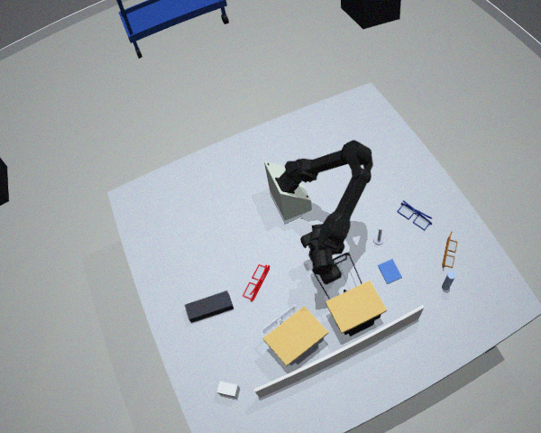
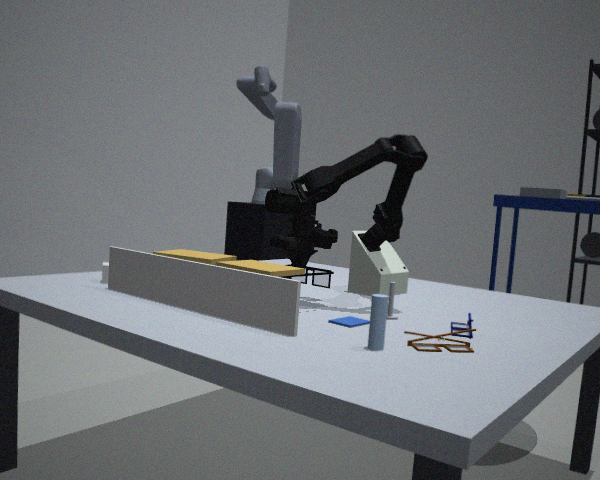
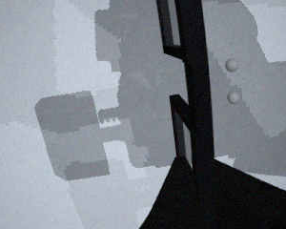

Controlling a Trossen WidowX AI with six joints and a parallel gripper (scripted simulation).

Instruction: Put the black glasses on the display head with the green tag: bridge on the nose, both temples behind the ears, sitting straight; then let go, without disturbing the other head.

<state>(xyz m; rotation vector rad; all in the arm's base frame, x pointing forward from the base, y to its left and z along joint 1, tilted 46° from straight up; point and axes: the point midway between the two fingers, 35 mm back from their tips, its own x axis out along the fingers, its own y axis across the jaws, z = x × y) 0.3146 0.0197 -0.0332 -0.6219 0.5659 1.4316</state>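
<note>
The dark display head is 160 mm ahead of my gripper tip, 30 mm to the left of it and 10 mm below it. From my gripper tip the other things lie so: blue flat square (90 mm ahead, 220 mm to the left, 60 mm below); then grey peg (40 mm behind, 250 mm to the left, 40 mm below); then long white board (300 mm ahead, 70 mm to the right, 10 mm below).
</note>
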